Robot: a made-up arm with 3 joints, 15 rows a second.
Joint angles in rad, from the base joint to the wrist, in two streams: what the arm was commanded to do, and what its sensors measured. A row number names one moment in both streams.
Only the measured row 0 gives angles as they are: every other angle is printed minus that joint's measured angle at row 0.
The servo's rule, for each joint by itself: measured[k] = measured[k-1] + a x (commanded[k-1-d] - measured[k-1]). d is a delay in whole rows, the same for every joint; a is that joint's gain. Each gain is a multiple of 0.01, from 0.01 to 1. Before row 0 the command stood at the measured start. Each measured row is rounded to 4 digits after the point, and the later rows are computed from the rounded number. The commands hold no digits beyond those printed.
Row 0, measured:
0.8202 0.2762 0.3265
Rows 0 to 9, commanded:
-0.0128 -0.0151 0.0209
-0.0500 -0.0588 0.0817
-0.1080 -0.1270 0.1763
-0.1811 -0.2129 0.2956
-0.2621 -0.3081 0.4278
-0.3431 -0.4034 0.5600
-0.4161 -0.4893 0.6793
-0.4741 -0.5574 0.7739
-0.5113 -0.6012 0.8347
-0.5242 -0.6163 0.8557
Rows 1 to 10, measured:
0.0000 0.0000 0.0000
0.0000 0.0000 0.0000
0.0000 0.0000 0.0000
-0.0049 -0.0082 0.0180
-0.0220 -0.0355 0.0728
-0.0547 -0.0849 0.1618
-0.1027 -0.1540 0.2769
-0.1633 -0.2372 0.4067
-0.2316 -0.3269 0.5385
-0.3017 -0.4146 0.6596
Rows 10 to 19, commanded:
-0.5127 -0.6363 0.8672
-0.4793 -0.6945 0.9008
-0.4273 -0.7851 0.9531
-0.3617 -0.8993 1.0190
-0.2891 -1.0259 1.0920
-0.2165 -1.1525 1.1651
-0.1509 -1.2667 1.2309
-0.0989 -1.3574 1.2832
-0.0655 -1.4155 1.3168
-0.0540 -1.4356 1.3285
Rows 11 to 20, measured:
-0.3672 -0.4917 0.7579
-0.4220 -0.5508 0.8239
-0.4608 -0.5862 0.8512
-0.4805 -0.6133 0.8650
-0.4800 -0.6571 0.8958
-0.4600 -0.7262 0.9451
-0.4226 -0.8197 1.0087
-0.3719 -0.9310 1.0803
-0.3128 -1.0506 1.1532
-0.2513 -1.1673 1.2200

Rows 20 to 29, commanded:
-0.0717 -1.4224 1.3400
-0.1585 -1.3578 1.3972
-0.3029 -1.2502 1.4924
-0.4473 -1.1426 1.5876
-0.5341 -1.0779 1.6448
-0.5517 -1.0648 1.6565
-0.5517 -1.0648 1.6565
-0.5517 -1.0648 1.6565
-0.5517 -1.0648 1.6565
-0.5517 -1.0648 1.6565
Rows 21 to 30, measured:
-0.1934 -1.2700 1.2744
-0.1448 -1.3486 1.3109
-0.1103 -1.3956 1.3260
-0.0956 -1.4101 1.3380
-0.1195 -1.3819 1.3889
-0.1892 -1.3108 1.4779
-0.2873 -1.2200 1.5722
-0.3811 -1.1433 1.6346
-0.4459 -1.1009 1.6534
-0.4861 -1.0814 1.6561

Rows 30 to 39, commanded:
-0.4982 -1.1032 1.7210
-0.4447 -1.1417 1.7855
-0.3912 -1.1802 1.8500
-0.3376 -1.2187 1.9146
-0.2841 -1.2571 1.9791
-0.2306 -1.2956 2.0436
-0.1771 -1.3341 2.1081
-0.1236 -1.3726 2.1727
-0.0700 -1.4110 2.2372
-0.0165 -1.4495 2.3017
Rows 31 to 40, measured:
-0.5110 -1.0724 1.6564
-0.5265 -1.0683 1.6565
-0.5361 -1.0664 1.6565
-0.5217 -1.0863 1.7120
-0.4924 -1.1162 1.7752
-0.4539 -1.1508 1.8395
-0.4097 -1.1875 1.9041
-0.3620 -1.2251 1.9686
-0.3121 -1.2632 2.0331
-0.2608 -1.3015 2.0976

